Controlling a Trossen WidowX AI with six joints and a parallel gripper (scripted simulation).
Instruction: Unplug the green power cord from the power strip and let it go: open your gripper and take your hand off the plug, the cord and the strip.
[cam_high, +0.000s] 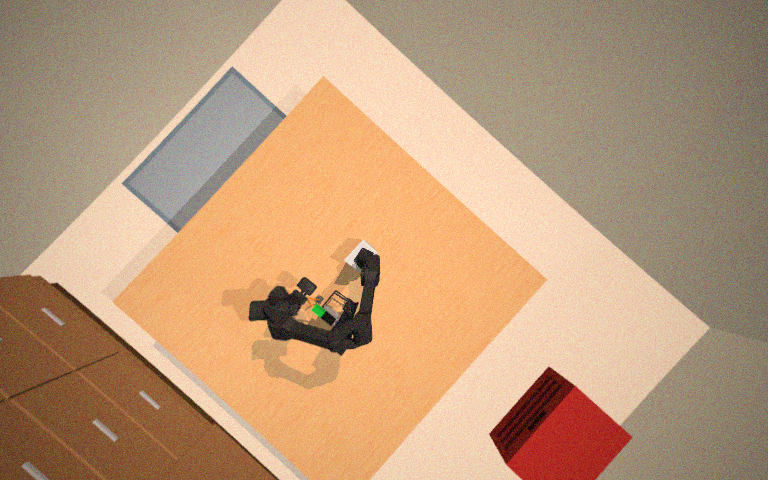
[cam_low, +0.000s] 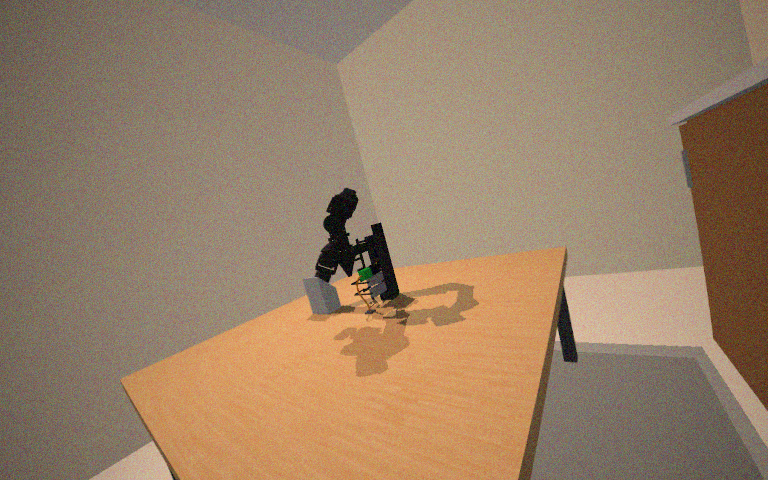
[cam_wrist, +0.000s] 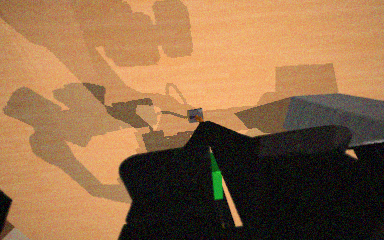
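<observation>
The green plug is 10 cm to the left of my gripper tip and 1 cm below it.
</observation>
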